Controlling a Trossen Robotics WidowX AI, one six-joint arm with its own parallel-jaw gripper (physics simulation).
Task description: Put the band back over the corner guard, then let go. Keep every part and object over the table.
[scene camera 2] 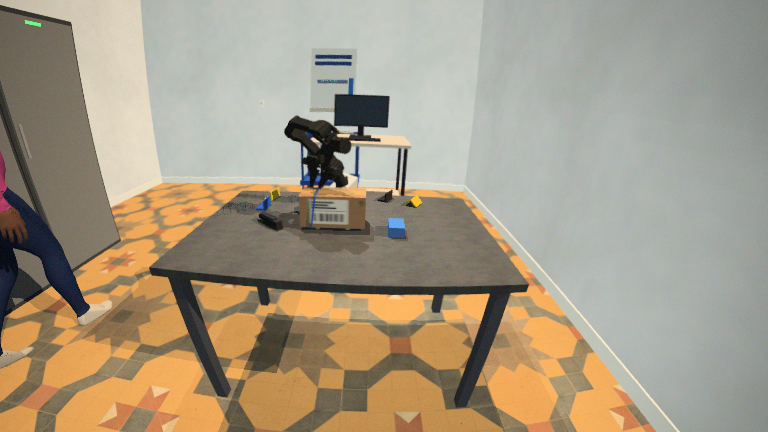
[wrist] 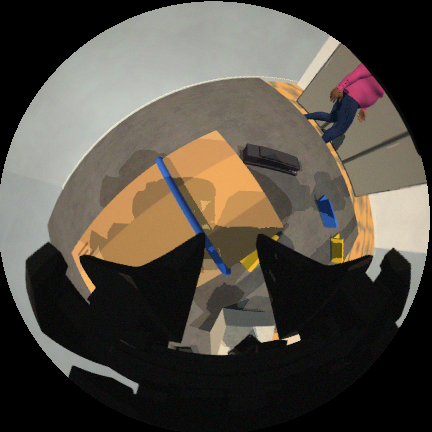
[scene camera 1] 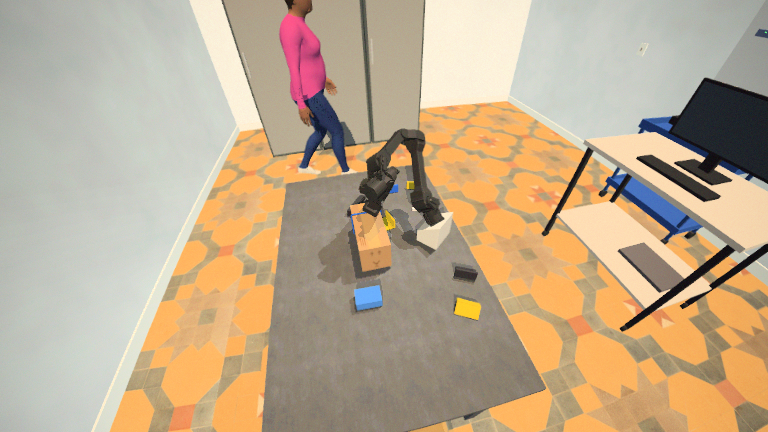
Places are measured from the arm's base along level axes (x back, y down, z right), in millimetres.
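Pixels of known places: gripper, between the fingertips: [scene camera 2: 315, 186] [wrist: 231, 238]; arm's base, origin of its link: [scene camera 2: 342, 182] [wrist: 247, 350] [scene camera 1: 435, 220].
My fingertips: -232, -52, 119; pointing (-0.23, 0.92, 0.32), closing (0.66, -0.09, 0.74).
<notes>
Ahead of a thing's pixels: the offset from my fingertips to its top centre, as dx, dy, dz. "spot": to the spot under its first point. Level surfaces: height alone.
A cardboard box @[-44, +8, -74] [scene camera 1: 370, 244] [scene camera 2: 356, 212] [wrist: 150, 240] lies on the grey table @[dy +148] [scene camera 1: 322, 370] [scene camera 2: 332, 263]. The thin blue band @[spot: -68, +7, -10] [scene camera 1: 358, 214] [scene camera 2: 313, 212] [wrist: 180, 197] crosses its top near one end and runs down the labelled side. In the wrist view the band's other end passes over the box's edge on the arm's side. A yellow angled corner guard @[+65, +103, +30] [scene camera 1: 389, 220] [wrist: 251, 260] is beside the box there, partly hidden by a finger; whether it touches the box is unclear. My gripper [scene camera 1: 369, 213] [scene camera 2: 316, 185] [wrist: 231, 238] is part open and empty, just above the box by the band.
A black stapler-like object @[-31, +108, +193] [scene camera 2: 270, 220] [wrist: 271, 159] lies beyond the box's end, near small blue @[+170, +103, +263] [scene camera 2: 264, 203] [wrist: 326, 211] and yellow @[+302, +103, +244] [scene camera 2: 275, 193] [wrist: 337, 248] pieces. A blue block @[-130, +108, -314] [scene camera 1: 368, 297], black piece @[+255, +103, -340] [scene camera 1: 465, 273] and yellow piece @[+182, +111, -471] [scene camera 1: 467, 308] lie elsewhere. A person [scene camera 1: 306, 59] is beyond the table.
</notes>
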